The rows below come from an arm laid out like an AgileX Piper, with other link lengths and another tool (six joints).
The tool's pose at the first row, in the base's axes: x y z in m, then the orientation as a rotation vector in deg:
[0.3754 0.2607 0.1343 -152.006 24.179 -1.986]
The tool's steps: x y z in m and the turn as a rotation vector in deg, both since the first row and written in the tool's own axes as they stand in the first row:
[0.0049 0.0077 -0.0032 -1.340 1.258 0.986]
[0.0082 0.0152 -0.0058 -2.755 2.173 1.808]
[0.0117 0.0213 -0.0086 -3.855 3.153 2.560]
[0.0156 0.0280 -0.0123 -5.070 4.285 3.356]
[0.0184 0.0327 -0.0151 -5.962 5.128 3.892]
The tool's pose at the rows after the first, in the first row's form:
[0.3775 0.2513 0.1336 -153.206 26.074 -3.086]
[0.3783 0.2428 0.1325 -154.471 27.665 -3.775]
[0.3796 0.2354 0.1322 -155.432 29.155 -4.645]
[0.3810 0.2269 0.1324 -156.487 30.785 -5.696]
[0.3821 0.2208 0.1327 -157.262 31.928 -6.507]

